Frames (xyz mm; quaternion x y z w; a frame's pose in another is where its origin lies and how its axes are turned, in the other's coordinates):
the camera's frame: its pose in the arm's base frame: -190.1 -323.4 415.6 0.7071 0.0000 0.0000 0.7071
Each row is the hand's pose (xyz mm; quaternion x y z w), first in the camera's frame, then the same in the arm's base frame.
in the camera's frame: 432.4 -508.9 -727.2 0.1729 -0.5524 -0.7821 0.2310
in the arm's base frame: 242.3 403.8 -93.3 0.2856 0.1624 -0.9436 0.0411
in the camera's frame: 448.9 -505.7 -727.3 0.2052 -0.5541 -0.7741 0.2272
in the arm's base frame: 258.8 403.9 -90.1 0.3058 0.1556 -0.9392 0.0156
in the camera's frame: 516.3 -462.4 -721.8 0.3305 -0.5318 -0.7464 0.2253
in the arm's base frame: 326.2 398.4 -46.8 -0.3930 -0.1518 0.9039 0.0744
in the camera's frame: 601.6 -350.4 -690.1 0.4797 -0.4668 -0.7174 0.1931
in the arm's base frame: 411.5 366.7 65.2 -0.4757 -0.1772 0.8374 0.2027
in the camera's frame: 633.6 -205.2 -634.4 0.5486 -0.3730 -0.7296 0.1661
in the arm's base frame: 443.5 311.0 210.4 -0.5054 -0.2522 0.7797 0.2705
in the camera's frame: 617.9 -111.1 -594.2 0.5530 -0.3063 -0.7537 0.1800
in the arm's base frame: 427.8 270.8 304.5 -0.5183 -0.3163 0.7495 0.2637
